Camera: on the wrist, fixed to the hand. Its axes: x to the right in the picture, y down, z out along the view.
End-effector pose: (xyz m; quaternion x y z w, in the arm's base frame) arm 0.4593 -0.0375 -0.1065 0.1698 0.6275 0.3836 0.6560
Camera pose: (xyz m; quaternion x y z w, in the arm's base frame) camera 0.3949 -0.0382 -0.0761 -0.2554 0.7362 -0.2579 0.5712
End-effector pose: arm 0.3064 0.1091 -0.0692 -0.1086 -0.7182 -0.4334 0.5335
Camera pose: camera 0.3758 0.0959 -0.0600 0.5816 -0.5544 -0.5506 0.2264
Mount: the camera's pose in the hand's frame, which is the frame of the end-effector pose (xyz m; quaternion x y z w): -0.0163 0.0397 -0.0569 0.1797 0.1787 -0.6735 0.6944
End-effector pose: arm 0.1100 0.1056 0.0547 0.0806 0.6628 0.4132 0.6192
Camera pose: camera 0.0470 0.0957 0.0865 -0.3530 0.6994 -0.2348 0.5753
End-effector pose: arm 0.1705 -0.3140 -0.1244 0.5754 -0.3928 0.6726 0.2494
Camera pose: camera 0.1098 -0.2882 -0.1515 0.5887 0.2802 0.4725 0.5930
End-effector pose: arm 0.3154 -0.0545 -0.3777 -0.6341 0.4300 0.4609 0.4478
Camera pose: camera 0.2854 -0.1163 -0.3588 -0.7318 0.0344 -0.1721 0.6585
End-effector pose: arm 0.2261 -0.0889 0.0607 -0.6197 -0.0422 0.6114 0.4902
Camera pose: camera 0.2458 -0.1516 0.0332 -0.4231 -0.2492 -0.0088 0.8711
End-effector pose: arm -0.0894 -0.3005 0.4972 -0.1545 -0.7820 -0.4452 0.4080
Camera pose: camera -0.0268 -0.3232 0.5226 0.5722 -0.6541 -0.4710 0.1510
